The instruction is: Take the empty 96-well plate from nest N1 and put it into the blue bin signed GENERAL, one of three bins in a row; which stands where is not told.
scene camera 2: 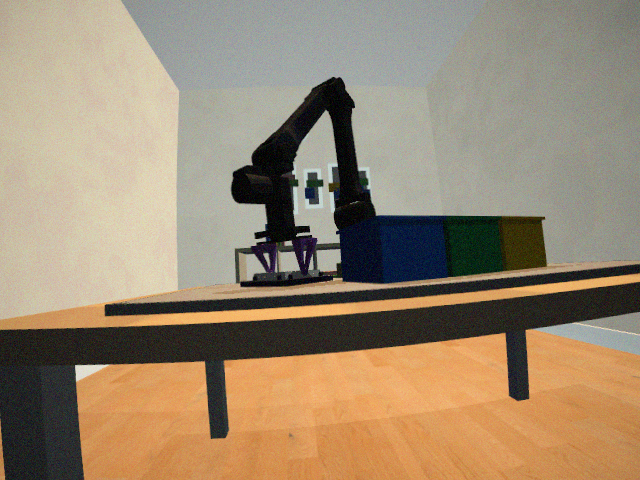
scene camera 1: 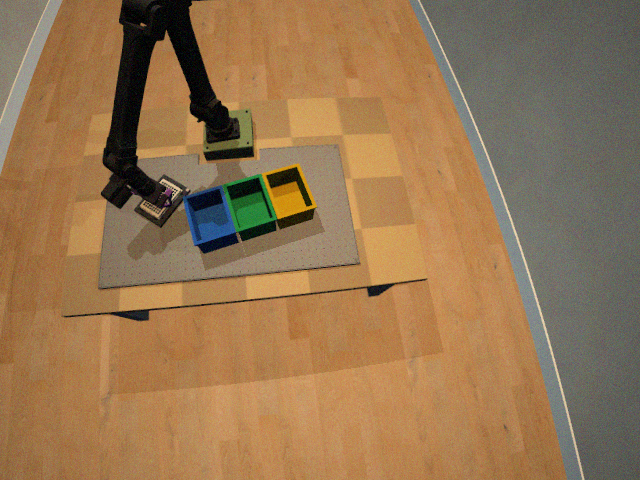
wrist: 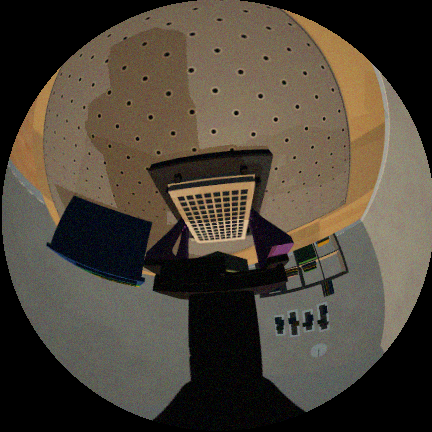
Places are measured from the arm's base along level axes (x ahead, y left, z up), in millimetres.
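Where they show: gripper, between the fingertips: (scene camera 1: 160, 199) (wrist: 216, 213); arm's base, origin of its link: (scene camera 1: 223, 131).
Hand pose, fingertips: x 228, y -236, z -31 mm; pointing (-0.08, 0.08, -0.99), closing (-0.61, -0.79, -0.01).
Observation:
Each offset is from my fingertips to the top centre of the thing. "*": to the spot under its first point. Level surfaces: height alone.
The cream 96-well plate @(dx -3, dy +3, dz +11 mm) (scene camera 1: 149, 208) (scene camera 2: 286, 275) (wrist: 215, 212) sits level in the dark nest @(dx -3, dy +2, dz +6 mm) (scene camera 1: 161, 222) (scene camera 2: 286, 282) (wrist: 210, 159), at the left of the grey board. My gripper (scene camera 1: 153, 195) (scene camera 2: 287, 272) (wrist: 216, 213) points down over it and is shut on the plate, with one purple finger at each long side. The blue bin @(dx +99, dy +304, dz +84 mm) (scene camera 1: 219, 243) (scene camera 2: 361, 253) (wrist: 105, 235) stands right of the nest in scene camera 1, at the left end of the row. Its inside looks empty there. No GENERAL sign is readable in these views.
The green bin (scene camera 1: 259, 230) (scene camera 2: 473, 245) stands in the middle of the row and the yellow bin @(* dx +156, dy +441, dz +36 mm) (scene camera 1: 295, 218) (scene camera 2: 524, 242) at the right end. All stand on the perforated board @(dz -16 mm) (scene camera 1: 299, 253) (scene camera 2: 206, 300) (wrist: 270, 30). The arm's green base block (scene camera 1: 245, 124) stands behind the board.

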